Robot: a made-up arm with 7 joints. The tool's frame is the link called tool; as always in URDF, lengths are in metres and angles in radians. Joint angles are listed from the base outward. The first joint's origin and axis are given. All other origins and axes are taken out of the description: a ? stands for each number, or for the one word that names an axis. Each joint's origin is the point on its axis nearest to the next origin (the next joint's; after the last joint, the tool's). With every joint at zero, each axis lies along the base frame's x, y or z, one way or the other. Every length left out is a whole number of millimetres.
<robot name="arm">
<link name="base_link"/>
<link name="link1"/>
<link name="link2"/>
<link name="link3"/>
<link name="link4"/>
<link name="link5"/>
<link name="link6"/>
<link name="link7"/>
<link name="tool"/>
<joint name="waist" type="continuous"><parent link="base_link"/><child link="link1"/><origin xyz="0.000 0.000 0.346" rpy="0.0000 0.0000 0.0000"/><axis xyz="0 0 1"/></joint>
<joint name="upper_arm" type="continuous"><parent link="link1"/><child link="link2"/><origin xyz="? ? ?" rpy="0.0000 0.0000 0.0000"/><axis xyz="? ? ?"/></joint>
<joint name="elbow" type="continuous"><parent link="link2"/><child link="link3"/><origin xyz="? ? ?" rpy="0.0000 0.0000 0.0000"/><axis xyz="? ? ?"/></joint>
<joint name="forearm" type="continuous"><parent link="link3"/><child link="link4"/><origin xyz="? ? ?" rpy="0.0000 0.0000 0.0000"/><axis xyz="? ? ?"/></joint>
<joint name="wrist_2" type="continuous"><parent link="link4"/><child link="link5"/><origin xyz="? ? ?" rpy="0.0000 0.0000 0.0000"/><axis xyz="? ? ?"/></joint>
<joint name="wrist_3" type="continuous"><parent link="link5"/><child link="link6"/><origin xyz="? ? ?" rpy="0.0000 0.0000 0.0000"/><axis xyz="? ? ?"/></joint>
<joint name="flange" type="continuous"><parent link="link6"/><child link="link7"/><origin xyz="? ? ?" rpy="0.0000 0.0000 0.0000"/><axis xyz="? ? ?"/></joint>
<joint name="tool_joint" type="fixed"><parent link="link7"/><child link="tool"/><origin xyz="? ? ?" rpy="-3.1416 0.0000 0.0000"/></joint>
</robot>
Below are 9 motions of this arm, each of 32 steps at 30 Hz.
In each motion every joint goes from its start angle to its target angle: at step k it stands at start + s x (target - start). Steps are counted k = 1, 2, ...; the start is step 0. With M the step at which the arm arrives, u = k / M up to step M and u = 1 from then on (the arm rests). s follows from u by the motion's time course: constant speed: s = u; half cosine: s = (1 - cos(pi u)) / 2; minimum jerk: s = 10 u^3 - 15 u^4 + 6 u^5.
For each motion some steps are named. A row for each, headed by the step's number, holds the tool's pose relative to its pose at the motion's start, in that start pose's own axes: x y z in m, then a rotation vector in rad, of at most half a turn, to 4 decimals.
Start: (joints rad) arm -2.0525 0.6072 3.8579 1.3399 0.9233 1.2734 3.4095
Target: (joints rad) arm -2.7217 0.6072 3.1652 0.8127 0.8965 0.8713 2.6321
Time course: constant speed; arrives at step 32
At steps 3, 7, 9, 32:
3: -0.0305 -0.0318 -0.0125 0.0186 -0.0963 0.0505
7: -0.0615 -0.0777 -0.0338 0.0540 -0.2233 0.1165
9: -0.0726 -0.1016 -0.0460 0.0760 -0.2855 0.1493
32: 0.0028 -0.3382 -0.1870 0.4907 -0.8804 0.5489

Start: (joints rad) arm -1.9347 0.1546 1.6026 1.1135 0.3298 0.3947 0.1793
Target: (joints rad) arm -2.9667 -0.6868 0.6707 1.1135 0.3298 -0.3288 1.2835
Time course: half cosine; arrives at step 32
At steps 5, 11, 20, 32:
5: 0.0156 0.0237 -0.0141 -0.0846 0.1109 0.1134
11: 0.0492 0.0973 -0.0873 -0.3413 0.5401 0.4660
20: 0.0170 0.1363 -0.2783 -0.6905 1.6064 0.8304
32: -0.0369 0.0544 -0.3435 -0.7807 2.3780 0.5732

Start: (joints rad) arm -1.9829 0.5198 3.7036 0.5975 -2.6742 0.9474 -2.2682
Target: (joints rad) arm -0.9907 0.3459 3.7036 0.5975 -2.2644 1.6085 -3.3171
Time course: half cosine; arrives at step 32
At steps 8, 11, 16, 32:
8: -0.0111 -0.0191 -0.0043 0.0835 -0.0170 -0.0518
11: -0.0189 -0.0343 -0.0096 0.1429 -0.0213 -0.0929
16: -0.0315 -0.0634 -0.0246 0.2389 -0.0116 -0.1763
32: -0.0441 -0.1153 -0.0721 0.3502 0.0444 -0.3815

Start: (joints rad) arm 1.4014 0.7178 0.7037 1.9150 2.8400 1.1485 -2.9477
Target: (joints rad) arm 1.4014 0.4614 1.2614 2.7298 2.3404 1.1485 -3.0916
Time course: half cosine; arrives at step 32
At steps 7, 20, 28, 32:
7: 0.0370 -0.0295 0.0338 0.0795 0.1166 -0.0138
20: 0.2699 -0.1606 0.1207 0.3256 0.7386 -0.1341
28: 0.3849 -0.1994 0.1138 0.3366 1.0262 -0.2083
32: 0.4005 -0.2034 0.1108 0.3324 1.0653 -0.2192

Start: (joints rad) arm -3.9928 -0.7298 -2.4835 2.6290 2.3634 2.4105 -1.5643
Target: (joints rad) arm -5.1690 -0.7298 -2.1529 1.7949 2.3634 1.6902 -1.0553
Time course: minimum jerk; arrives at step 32
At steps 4, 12, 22, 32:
4: 0.0060 -0.0010 -0.0038 -0.0248 -0.0054 0.0066
12: 0.1085 -0.0319 -0.0535 -0.4222 -0.0512 0.0847
22: 0.3140 -0.1767 -0.0624 -1.1750 0.1212 0.0767
32: 0.3636 -0.2400 -0.0347 -1.3734 0.2555 0.0271

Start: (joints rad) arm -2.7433 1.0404 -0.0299 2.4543 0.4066 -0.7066 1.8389
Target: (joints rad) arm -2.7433 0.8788 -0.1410 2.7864 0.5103 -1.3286 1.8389
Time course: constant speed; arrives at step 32
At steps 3, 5, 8, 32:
3: -0.0107 -0.0229 -0.0037 0.0977 -0.0349 0.0096
5: -0.0175 -0.0378 -0.0070 0.1628 -0.0581 0.0164
8: -0.0275 -0.0595 -0.0132 0.2603 -0.0928 0.0272
32: -0.0884 -0.1952 -0.0997 1.0333 -0.3626 0.1457

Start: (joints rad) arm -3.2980 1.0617 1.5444 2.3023 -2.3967 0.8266 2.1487
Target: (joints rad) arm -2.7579 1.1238 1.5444 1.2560 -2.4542 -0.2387 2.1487
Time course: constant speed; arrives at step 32
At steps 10, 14, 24, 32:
10: -0.1859 -0.0597 -0.1474 0.4724 -0.6002 -0.1393
14: -0.2356 -0.0647 -0.2254 0.6577 -0.8497 -0.1756
24: -0.2851 -0.0335 -0.4231 1.1006 -1.4980 -0.2201
32: -0.2574 0.0212 -0.5452 1.4186 -2.0465 -0.2075

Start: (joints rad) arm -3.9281 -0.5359 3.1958 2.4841 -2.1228 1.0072 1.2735
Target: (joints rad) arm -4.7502 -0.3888 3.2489 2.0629 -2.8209 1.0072 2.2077
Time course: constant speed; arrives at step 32
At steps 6, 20, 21, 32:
6: -0.0489 0.0350 0.0498 -0.1008 0.0674 -0.0192
20: -0.1530 0.1483 0.1370 -0.2275 0.2320 -0.0887
21: -0.1597 0.1577 0.1414 -0.2309 0.2424 -0.0947
32: -0.2261 0.2700 0.1745 -0.2260 0.3291 -0.1628

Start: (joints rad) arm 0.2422 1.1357 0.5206 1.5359 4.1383 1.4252 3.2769
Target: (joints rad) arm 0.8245 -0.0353 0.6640 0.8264 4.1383 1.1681 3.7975
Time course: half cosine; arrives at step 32
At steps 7, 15, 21, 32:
7: 0.0167 -0.0503 -0.0654 0.1115 -0.0786 0.0649
15: 0.0925 -0.1314 -0.2780 0.4254 -0.3354 0.2291
21: 0.1823 -0.1194 -0.4429 0.6674 -0.5629 0.3350
32: 0.2760 -0.0546 -0.5545 0.8717 -0.7681 0.4123

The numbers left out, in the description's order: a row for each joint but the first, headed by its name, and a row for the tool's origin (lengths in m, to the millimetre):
upper_arm: xyz 0.000 0.000 0.000, axis 0 1 0
elbow: xyz 0.000 0.000 0.418, axis 0 0 1
forearm: xyz 0.061 0.000 0.000, axis 0 -1 0
wrist_2: xyz 0.047 0.000 -0.209, axis 0 0 -1
wrist_3: xyz 0.000 0.000 0.000, axis 0 1 0
flange: xyz 0.080 0.000 -0.102, axis 0 0 -1
tool: xyz 0.000 0.000 0.000

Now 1 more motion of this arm.
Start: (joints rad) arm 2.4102 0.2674 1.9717 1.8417 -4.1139 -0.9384 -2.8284
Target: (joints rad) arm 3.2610 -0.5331 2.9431 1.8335 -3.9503 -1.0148 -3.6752
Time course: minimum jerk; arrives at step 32
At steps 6, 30, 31, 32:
6: 0.0183 -0.0375 -0.0113 0.0593 0.0429 -0.1002
30: -0.2349 -0.4664 -0.5169 0.8667 1.2926 -2.0381
31: -0.2363 -0.4662 -0.5177 0.8674 1.2960 -2.0419
32: -0.2365 -0.4662 -0.5179 0.8675 1.2965 -2.0424

